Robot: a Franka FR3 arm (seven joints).
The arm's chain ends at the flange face. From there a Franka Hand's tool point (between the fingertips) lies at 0.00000 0.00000 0.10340 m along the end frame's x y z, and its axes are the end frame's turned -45 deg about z.
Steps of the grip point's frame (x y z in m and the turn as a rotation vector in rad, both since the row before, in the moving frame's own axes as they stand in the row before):
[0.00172 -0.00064 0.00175 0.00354 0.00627 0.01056]
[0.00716 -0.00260 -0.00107 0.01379 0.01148 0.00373]
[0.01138 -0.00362 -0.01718 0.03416 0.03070 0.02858]
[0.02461 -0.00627 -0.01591 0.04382 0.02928 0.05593]
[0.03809 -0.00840 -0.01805 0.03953 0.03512 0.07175]
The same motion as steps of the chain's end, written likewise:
[0.00056 -0.00095 0.00175 0.00694 0.00193 0.01056]
[0.00339 -0.00505 -0.00105 0.01787 -0.00163 0.00373]
[0.00567 -0.00586 -0.01707 0.04586 -0.00245 0.02858]
[0.01388 -0.01647 -0.01577 0.05169 -0.01028 0.05593]
[0.02112 -0.02741 -0.01791 0.05279 -0.00312 0.07175]

